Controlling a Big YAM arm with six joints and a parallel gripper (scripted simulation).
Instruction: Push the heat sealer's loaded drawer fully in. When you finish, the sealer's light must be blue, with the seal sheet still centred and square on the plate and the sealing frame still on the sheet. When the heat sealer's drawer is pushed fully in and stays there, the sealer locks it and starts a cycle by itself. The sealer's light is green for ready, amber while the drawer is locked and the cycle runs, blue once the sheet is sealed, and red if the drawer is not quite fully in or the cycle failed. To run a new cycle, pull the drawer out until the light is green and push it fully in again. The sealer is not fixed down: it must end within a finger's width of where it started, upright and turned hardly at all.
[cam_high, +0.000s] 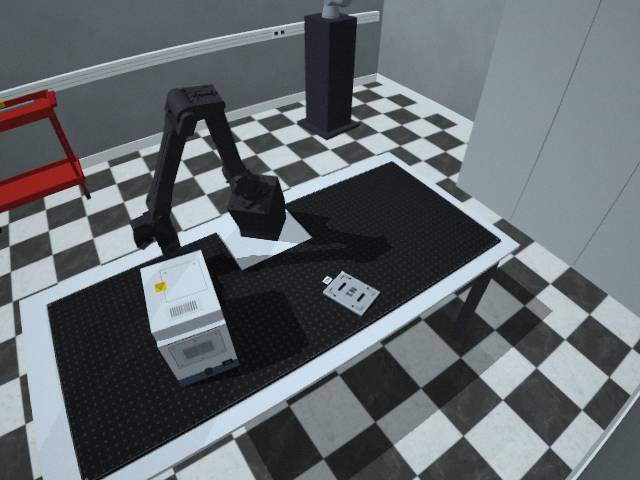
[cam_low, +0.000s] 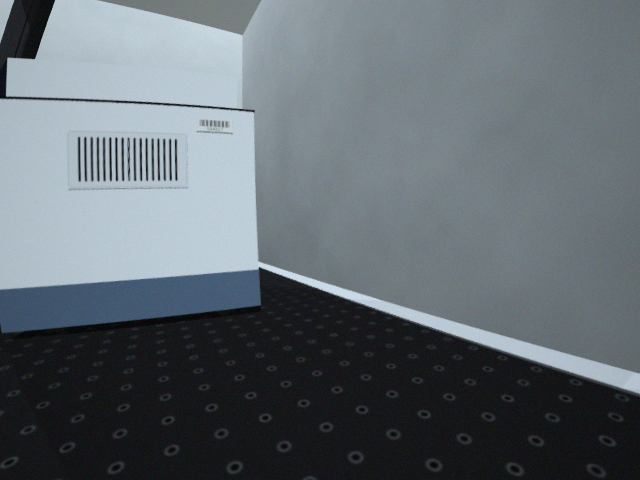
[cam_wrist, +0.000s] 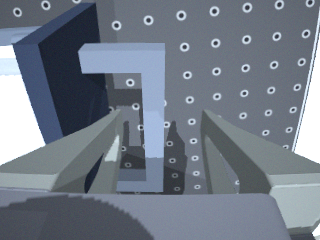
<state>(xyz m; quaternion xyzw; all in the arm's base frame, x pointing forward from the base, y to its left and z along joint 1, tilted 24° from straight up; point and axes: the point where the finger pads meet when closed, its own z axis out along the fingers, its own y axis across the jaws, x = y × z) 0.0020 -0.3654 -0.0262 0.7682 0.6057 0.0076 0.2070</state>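
The dark blue drawer is 100 mm ahead of my hand, 30 mm to the right of it and 10 mm below it. Also, from my hand: tiny tag: 390 mm ahead, 400 mm to the left, 90 mm below.
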